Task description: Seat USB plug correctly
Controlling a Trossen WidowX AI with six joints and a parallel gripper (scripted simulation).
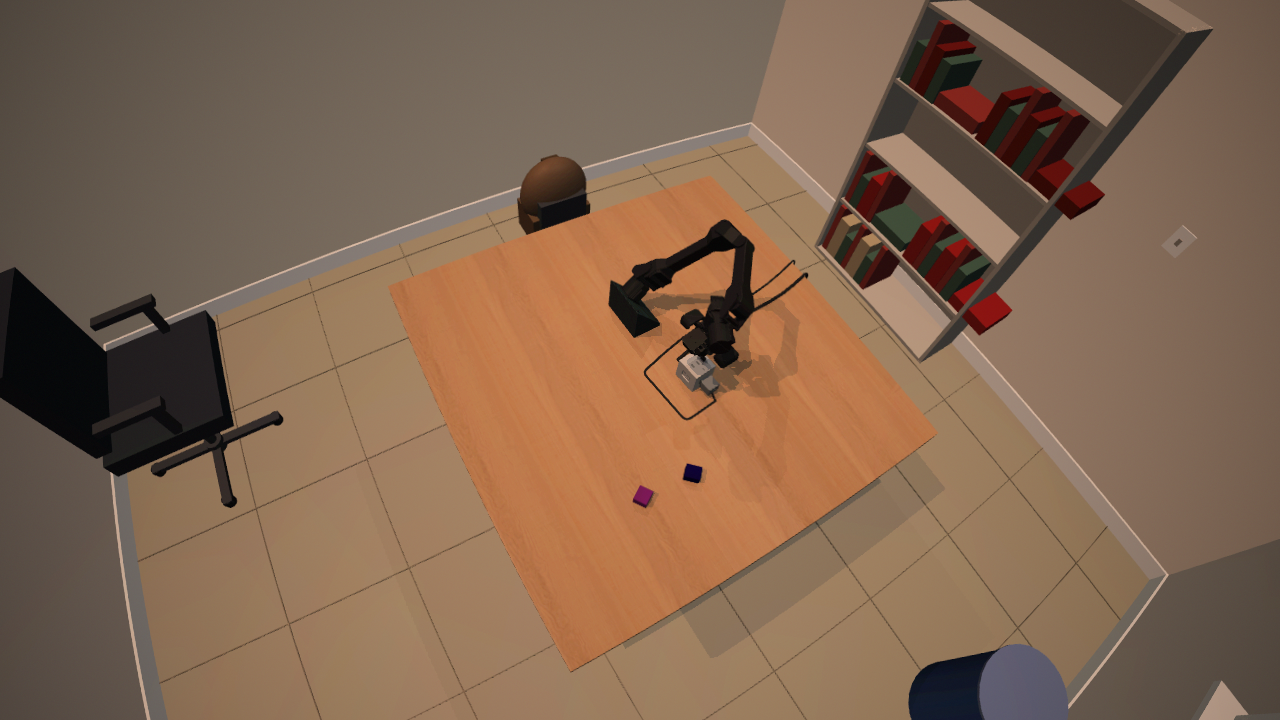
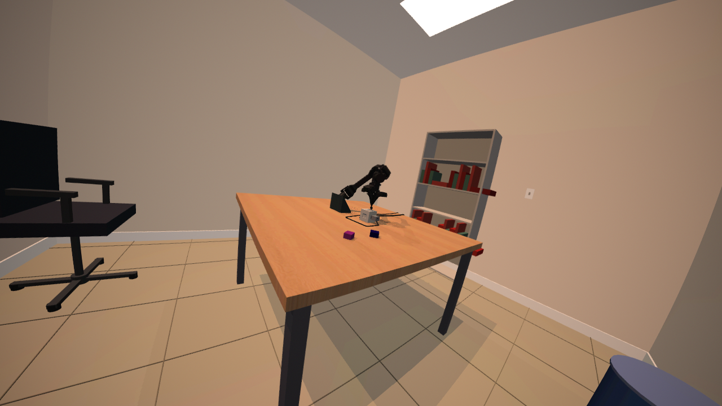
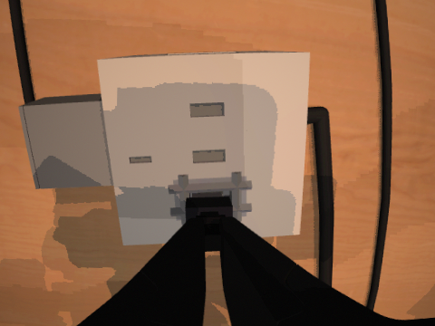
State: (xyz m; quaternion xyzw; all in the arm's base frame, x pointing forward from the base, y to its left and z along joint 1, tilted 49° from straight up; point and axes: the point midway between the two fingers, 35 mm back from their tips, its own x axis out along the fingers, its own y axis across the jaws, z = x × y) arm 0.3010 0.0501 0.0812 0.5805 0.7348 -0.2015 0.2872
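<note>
Right now the framed USB socket is 40 mm below my gripper tip and 10 mm to the left of it. From my gripper tip the other things lie so: dark blue cube: 280 mm ahead, 160 mm to the right, 100 mm below; black USB plug: 20 mm below; magenta cube: 320 mm to the right, 280 mm ahead, 100 mm below.
</note>
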